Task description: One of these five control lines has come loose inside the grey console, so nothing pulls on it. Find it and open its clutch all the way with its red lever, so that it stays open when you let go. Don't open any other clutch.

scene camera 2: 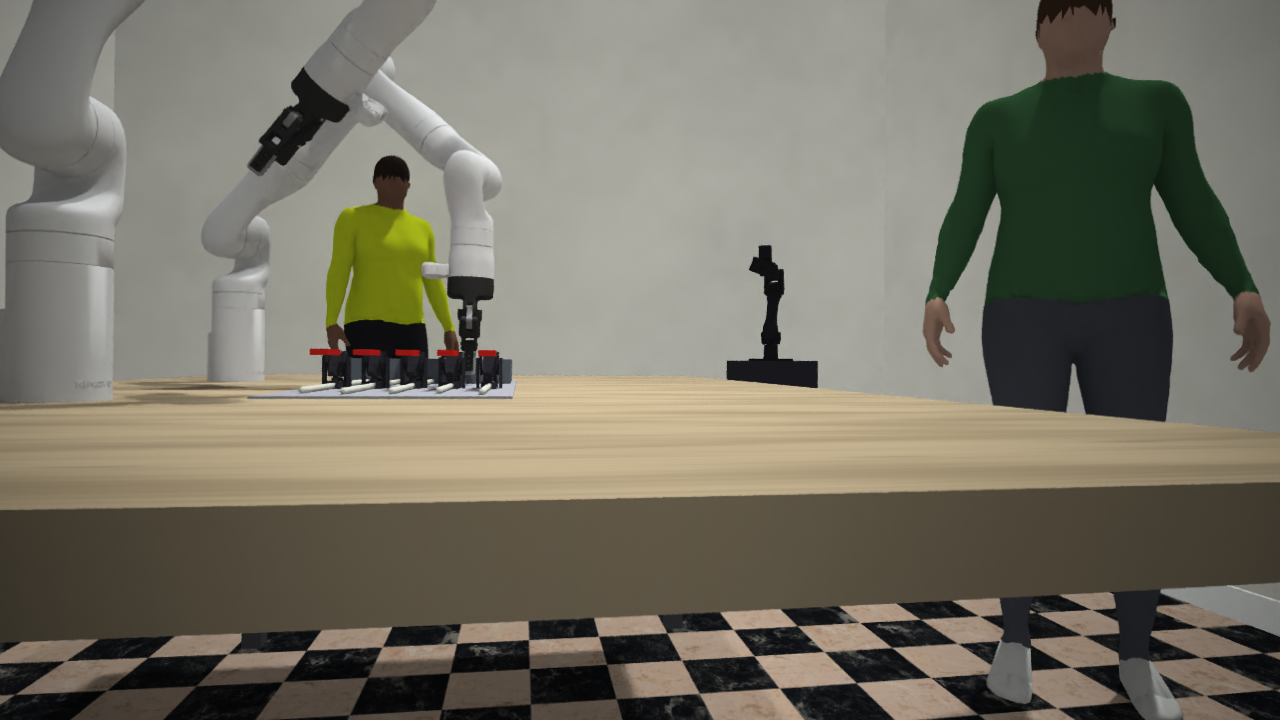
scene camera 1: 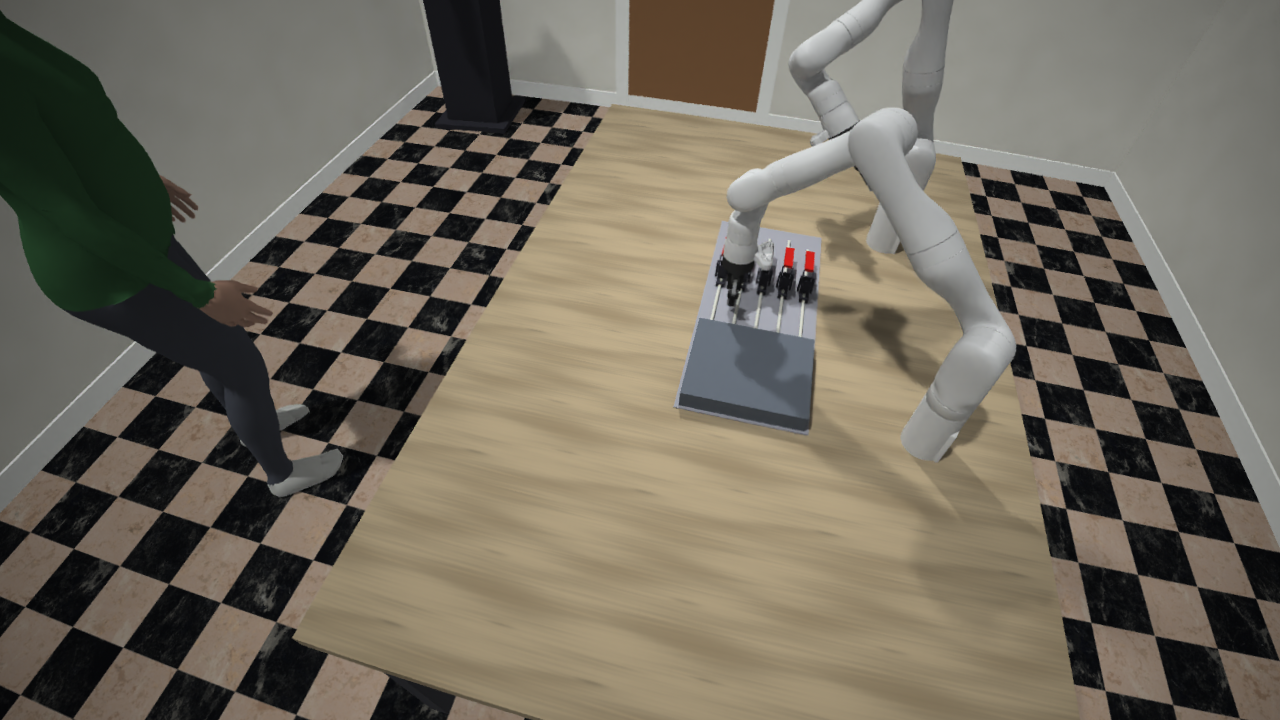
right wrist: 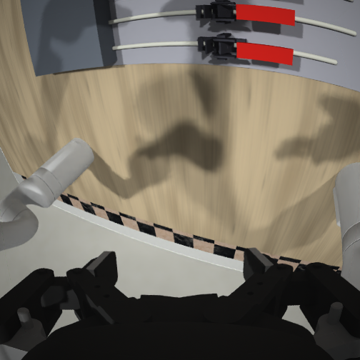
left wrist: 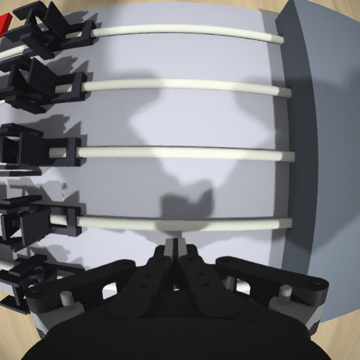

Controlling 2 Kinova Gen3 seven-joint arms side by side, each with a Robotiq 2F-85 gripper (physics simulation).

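Where they show: left gripper, fingertip midpoint: (scene camera 2: 468,374) (scene camera 1: 731,304); right gripper, fingertip midpoint: (scene camera 2: 266,166); left arm's base at its link origin: (scene camera 2: 238,381) (scene camera 1: 921,442); right arm's base at its link origin: (scene camera 2: 60,400) (scene camera 1: 881,243).
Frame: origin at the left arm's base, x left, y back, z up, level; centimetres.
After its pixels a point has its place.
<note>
The grey console (scene camera 1: 747,371) {x 10.1, y -38.8, z 4.7 cm} (left wrist: 340,150) (right wrist: 60,35) has pale control lines running from it to black clutches. In scene camera 2 the red levers lie about flat; one red lever (scene camera 1: 788,257) (scene camera 2: 407,352) shows in both scene views. My left gripper (scene camera 1: 733,302) {x -8.6, y -54.0, z 2.1 cm} (scene camera 2: 469,365) {x -8.6, y -54.0, z 2.1 cm} (left wrist: 175,250) is shut and points down, low between console and clutches. Its tips are near the second line from the left in scene camera 1, which is the fourth line (left wrist: 185,224) from the top in the left wrist view; contact is unclear. My right gripper (scene camera 2: 258,168) {x -34.2, y -35.7, z 31.4 cm} (right wrist: 179,265) is open and empty, high up.
A pale base plate (left wrist: 200,122) carries the lines and clutches on the wooden table (scene camera 1: 572,501) {x 56.0, y -50.3, z 0.0 cm}. The left arm's forearm reaches over the clutches and hides part of them in scene camera 1. A person in green (scene camera 1: 89,197) (scene camera 2: 1078,197) and one in yellow (scene camera 2: 384,259) stand beyond the table.
</note>
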